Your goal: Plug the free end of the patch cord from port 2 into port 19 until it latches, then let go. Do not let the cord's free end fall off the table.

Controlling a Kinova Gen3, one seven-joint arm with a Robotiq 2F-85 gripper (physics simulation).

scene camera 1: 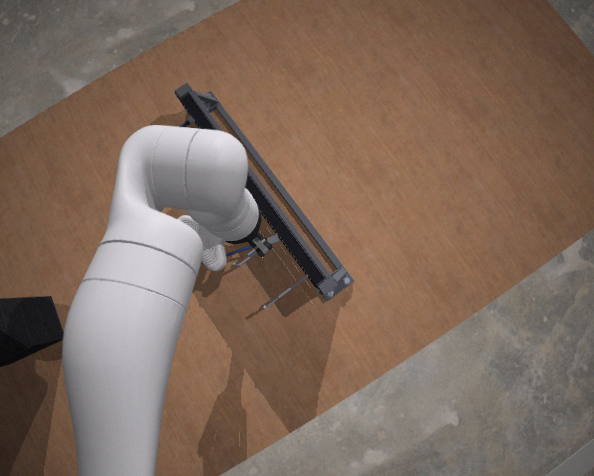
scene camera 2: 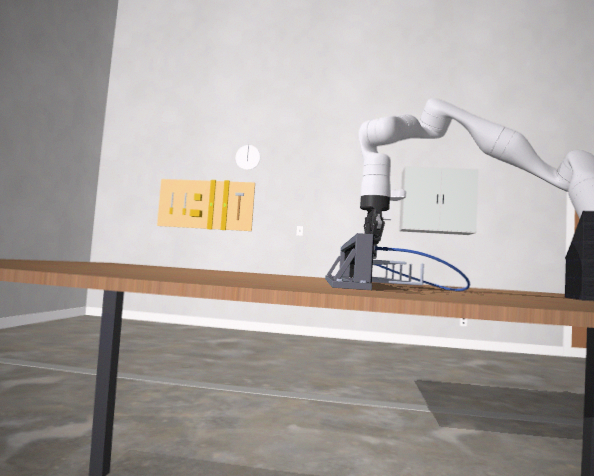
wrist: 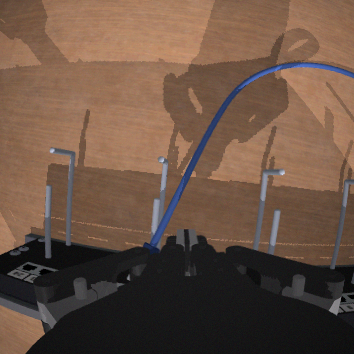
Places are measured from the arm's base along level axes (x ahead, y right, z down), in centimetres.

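Pixels of known places: gripper, fingertip midpoint: (wrist: 185, 241).
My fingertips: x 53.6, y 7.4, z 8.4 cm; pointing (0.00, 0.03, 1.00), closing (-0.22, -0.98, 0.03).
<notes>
Behind a point stands the place of what it marks.
The dark patch panel (scene camera 1: 287, 237) @[x 59.1, y 11.9, z 5.0 cm] (scene camera 2: 365, 260) @[x 55.5, y -24.8, z 9.6 cm] (wrist: 75, 256) @[x 58.6, y 17.3, z 10.8 cm] stands on the table. The blue patch cord (scene camera 1: 239, 251) @[x 49.8, y 8.9, z 10.2 cm] (scene camera 2: 442, 258) @[x 40.7, y -16.6, z 8.3 cm] (wrist: 212, 127) @[x 43.9, y 6.9, z 12.1 cm] loops out in front of it. One cord end meets the panel near its upper-left end in scene camera 1. The other end's blue boot (wrist: 151, 247) @[x 54.7, y 9.9, z 8.4 cm] is at the panel face, just left of the fingers in the wrist view; its plug and port are hidden, so I cannot tell whether it is latched. My gripper (scene camera 1: 262, 248) (scene camera 2: 375, 253) @[x 53.6, y 7.4, z 8.4 cm] (wrist: 185, 241) @[x 53.6, y 7.4, z 8.4 cm] is shut with its fingertips together, beside the cord, close in front of the panel.
Thin grey cord-guide rods stick out from the panel front, including one (scene camera 1: 285, 293) @[x 53.6, y 20.4, z 9.3 cm] near its lower-right end and others (wrist: 70, 200) @[x 53.9, y 19.9, z 13.2 cm] (wrist: 163, 190) @[x 50.6, y 10.3, z 13.1 cm] (wrist: 260, 215) @[x 51.1, y 0.3, z 13.1 cm] on both sides of the fingers. The wooden table (scene camera 1: 425, 150) @[x 95.6, y 9.0, z 14.9 cm] (scene camera 2: 200, 287) @[x 77.7, y -46.9, z 15.3 cm] carries the panel.
</notes>
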